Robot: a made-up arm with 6 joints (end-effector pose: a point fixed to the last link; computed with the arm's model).
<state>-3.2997 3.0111 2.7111 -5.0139 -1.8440 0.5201</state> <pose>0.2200 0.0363 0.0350 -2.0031 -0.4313 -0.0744</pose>
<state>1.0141 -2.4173 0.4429 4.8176 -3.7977 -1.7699</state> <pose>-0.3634 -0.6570 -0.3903 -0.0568 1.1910 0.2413</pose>
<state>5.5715 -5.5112 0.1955 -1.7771 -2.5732 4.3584</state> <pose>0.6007 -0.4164 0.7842 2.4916 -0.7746 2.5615</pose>
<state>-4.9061 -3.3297 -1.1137 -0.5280 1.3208 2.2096</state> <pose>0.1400 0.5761 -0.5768 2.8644 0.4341 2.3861</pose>
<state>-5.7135 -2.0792 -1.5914 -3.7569 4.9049 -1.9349</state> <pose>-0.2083 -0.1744 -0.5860 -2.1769 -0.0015 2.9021</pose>
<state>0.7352 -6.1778 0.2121 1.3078 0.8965 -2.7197</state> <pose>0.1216 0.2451 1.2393 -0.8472 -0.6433 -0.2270</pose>
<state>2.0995 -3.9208 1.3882 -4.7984 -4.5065 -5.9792</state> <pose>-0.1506 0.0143 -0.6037 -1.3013 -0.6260 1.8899</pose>
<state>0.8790 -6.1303 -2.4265 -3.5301 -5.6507 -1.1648</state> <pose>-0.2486 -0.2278 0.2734 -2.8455 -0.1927 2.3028</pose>
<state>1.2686 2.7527 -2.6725 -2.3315 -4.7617 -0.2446</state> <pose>0.0998 0.1505 0.1961 -1.2328 1.2508 -2.3072</pose>
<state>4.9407 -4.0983 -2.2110 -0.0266 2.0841 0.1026</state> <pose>0.1364 -0.4945 0.3253 2.9492 1.0736 1.5548</pose>
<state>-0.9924 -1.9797 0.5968 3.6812 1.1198 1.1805</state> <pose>-0.5928 0.8644 -0.0147 2.3488 -0.2662 -2.1373</pose>
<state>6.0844 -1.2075 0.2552 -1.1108 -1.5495 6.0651</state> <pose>-0.9001 0.2983 0.6204 1.9649 -0.4285 3.0692</pose>
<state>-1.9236 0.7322 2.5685 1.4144 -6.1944 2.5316</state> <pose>-0.0590 -0.2535 -0.0350 3.0764 0.1826 -2.7410</pose>
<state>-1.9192 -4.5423 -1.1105 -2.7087 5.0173 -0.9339</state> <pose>-0.2521 -0.8820 0.4651 1.9898 -0.8520 -0.2435</pose>
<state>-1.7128 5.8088 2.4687 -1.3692 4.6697 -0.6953</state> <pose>0.0901 -0.2402 0.4567 -1.3621 -0.2660 -1.8126</pose>
